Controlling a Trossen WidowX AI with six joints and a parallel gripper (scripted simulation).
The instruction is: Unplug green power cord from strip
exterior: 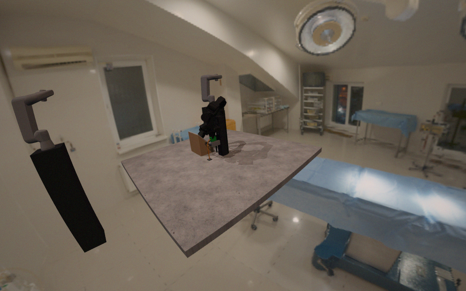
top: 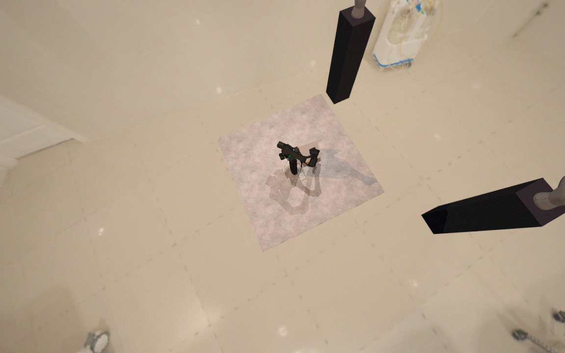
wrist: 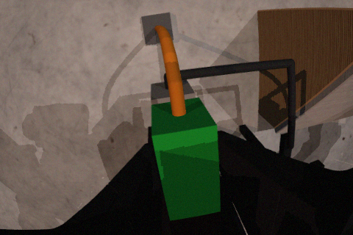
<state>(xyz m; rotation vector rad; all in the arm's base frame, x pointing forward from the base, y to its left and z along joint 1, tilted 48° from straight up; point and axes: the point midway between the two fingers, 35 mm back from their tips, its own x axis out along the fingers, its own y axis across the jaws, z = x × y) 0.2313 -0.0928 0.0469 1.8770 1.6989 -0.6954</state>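
Now: gripper tip 30 mm to the right of the green plug. Round my gripper tip: black post: 10 mm ahead, 130 mm to the left, 20 mm above.
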